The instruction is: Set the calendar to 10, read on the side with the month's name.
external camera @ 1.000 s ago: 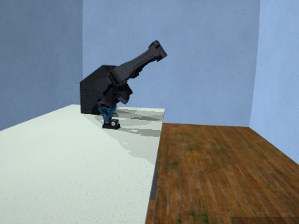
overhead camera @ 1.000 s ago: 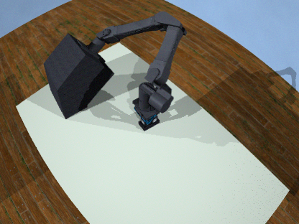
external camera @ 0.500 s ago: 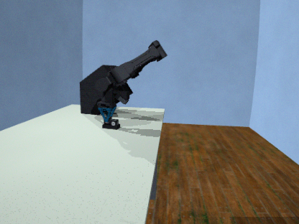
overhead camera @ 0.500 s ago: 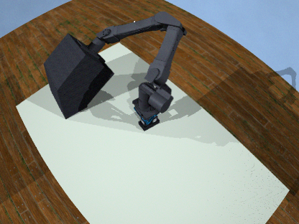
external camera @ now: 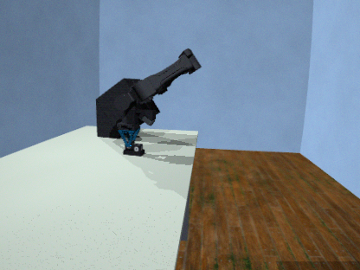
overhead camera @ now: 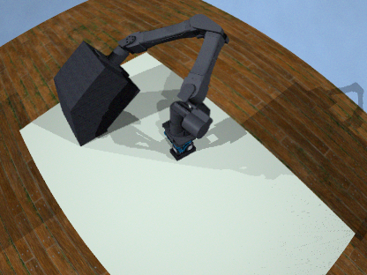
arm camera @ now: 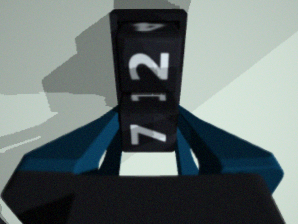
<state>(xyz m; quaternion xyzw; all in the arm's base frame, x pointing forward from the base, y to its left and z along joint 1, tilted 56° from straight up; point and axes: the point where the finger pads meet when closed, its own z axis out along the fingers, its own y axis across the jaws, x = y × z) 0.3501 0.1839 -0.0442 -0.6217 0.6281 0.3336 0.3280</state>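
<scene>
My hand is 3 cm above the black tray and 2 cm to the right of it.
</scene>
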